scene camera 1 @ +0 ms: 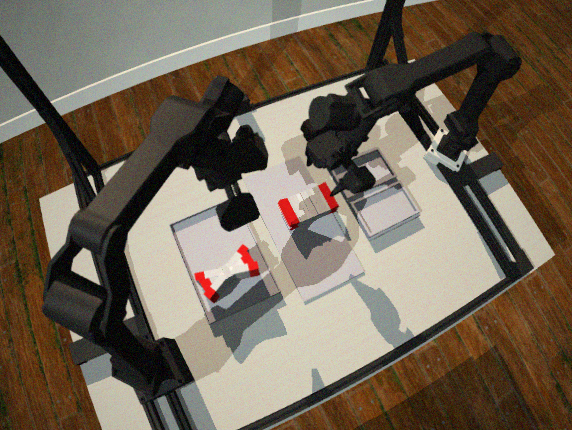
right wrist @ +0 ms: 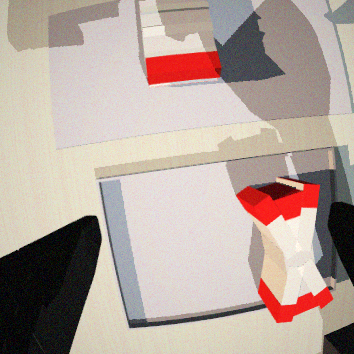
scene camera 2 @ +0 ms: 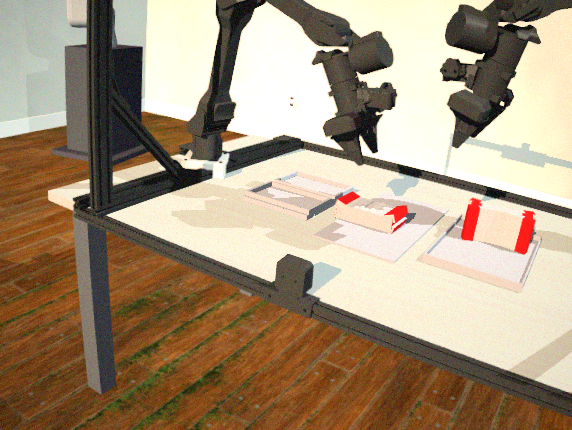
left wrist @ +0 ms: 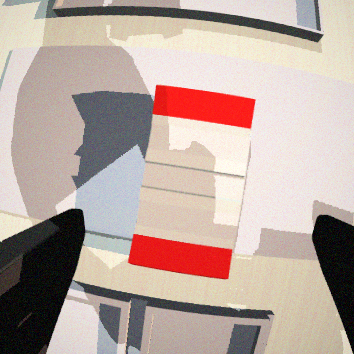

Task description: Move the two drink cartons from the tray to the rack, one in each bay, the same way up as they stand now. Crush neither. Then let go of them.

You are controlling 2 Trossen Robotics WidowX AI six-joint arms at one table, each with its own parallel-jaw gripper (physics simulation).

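Frame: origin at the left arm's base, x ahead, y left, z up, level; metres.
Where they show: left gripper, fingertip midpoint: (scene camera 1: pixel 319 180) (scene camera 2: pixel 368 159) (left wrist: pixel 203 225); right gripper, fingertip midpoint: (scene camera 1: pixel 241 195) (right wrist: pixel 218 222) (scene camera 2: pixel 463 142); left arm's base, link origin: (scene camera 1: pixel 449 148) (scene camera 2: pixel 206 156); right arm's base, link origin: (scene camera 1: pixel 151 370).
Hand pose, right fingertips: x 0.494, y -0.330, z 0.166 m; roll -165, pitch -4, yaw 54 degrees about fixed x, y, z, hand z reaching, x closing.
Observation:
Each offset is from my right fingertips to the centre of the thing. Level surfaces: height alone.
One white carton with red ends {dy +0.033, dx +0.115, dz -0.162 m} (scene camera 1: pixel 227 270) (scene camera 2: pixel 497 230) (right wrist: pixel 295 250) is in the tray {dy -0.007, dx +0.087, dz -0.194 m} (scene camera 1: pixel 200 240) (scene camera 2: pixel 472 272) (right wrist: pixel 175 240); its middle looks narrowed. The other carton {dy +0.091, dx -0.128, dz -0.180 m} (scene camera 1: pixel 312 202) (scene camera 2: pixel 367 217) (left wrist: pixel 195 185) (right wrist: pixel 182 67) lies low on the pale flat board, two crease lines across its top. The rack {dy +0.206, dx -0.264, dz -0.192 m} (scene camera 1: pixel 400 225) (scene camera 2: pixel 305 192) (left wrist: pixel 200 307) has two bays, with no carton in either. My left gripper (scene camera 1: pixel 327 175) (scene camera 2: pixel 366 156) (left wrist: pixel 203 225) is open above the board's carton, beside the rack. My right gripper (scene camera 1: pixel 234 200) (scene camera 2: pixel 474 140) (right wrist: pixel 218 222) is open above the tray.
The pale flat board {dz -0.198 m} (scene camera 1: pixel 320 285) (scene camera 2: pixel 350 242) (left wrist: pixel 300 165) (right wrist: pixel 100 115) lies between tray and rack. A dark rail frame (scene camera 1: pixel 350 375) (scene camera 2: pixel 200 265) runs round the table. In scene camera 2 a small dark block (scene camera 2: pixel 294 275) stands on the near rail.

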